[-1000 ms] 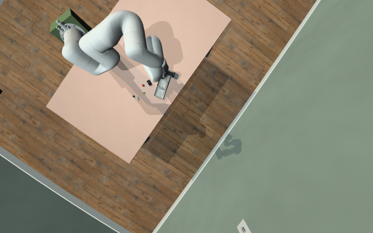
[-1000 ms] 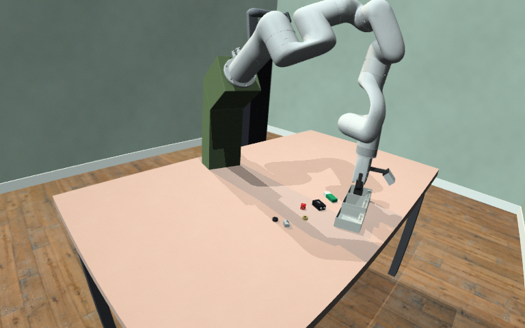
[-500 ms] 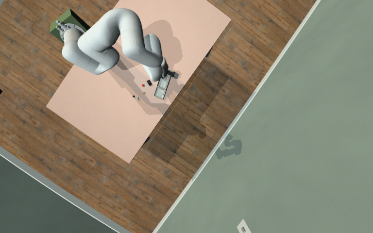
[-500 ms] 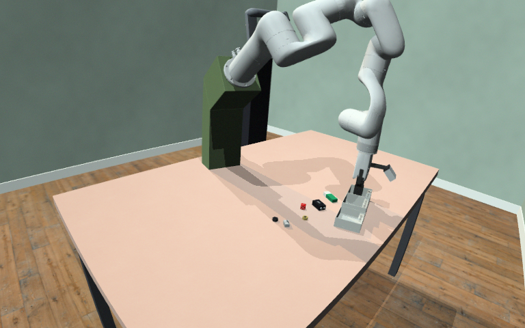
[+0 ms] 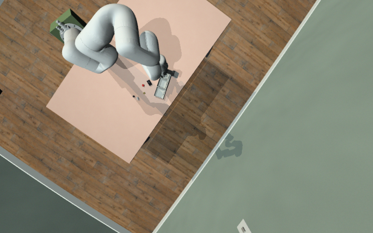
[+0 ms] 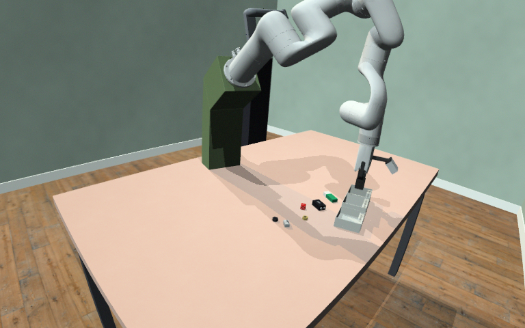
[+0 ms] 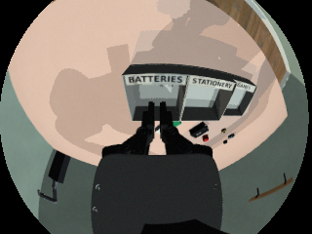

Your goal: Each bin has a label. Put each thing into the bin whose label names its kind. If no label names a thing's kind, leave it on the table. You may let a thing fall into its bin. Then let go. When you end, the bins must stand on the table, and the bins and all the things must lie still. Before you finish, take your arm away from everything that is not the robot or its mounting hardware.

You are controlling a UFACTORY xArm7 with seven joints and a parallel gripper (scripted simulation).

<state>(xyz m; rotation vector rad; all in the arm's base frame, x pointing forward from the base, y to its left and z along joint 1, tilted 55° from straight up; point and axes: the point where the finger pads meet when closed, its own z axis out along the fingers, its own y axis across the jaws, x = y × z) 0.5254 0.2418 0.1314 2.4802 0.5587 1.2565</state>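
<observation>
My hand is 200 mm to the left of the red die, 90 mm past it and 70 mm above it. From my hand the other things lie so: black block (150 mm to the right, 70 mm below, 60 mm behind); green thing (90 mm behind, 70 mm below, 50 mm to the right); three-part bin (70 mm to the right, 50 mm below, 30 mm ahead).
</observation>
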